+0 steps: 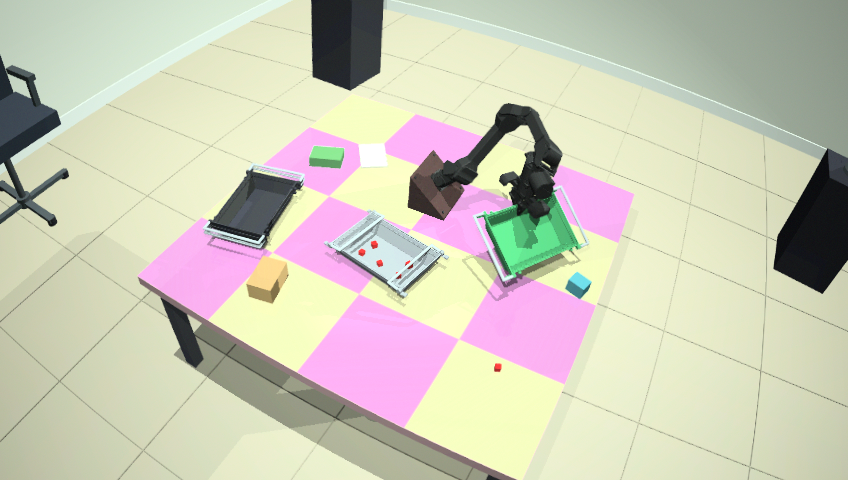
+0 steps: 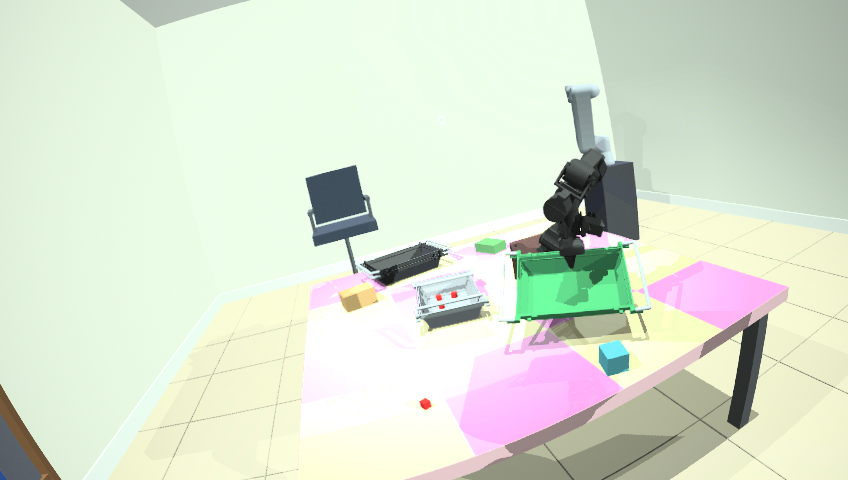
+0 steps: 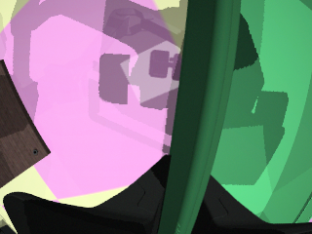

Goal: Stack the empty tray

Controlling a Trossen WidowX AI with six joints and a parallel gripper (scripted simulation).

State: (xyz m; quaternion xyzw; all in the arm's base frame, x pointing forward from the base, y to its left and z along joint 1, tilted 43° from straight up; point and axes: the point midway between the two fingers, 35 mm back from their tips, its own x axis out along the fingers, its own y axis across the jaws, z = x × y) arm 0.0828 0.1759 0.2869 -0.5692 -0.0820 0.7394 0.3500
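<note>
Right now the green tray is 4 cm ahead of my gripper tip, 8 cm to the left of it and 1 cm below it. The rest, counted from my gripper tip: tiny red cube 45 cm ahead, 19 cm to the left, 13 cm below; then cyan cube 4 cm ahead, 27 cm to the left, 12 cm below; then white card 13 cm behind, 65 cm to the right, 14 cm below.
</note>
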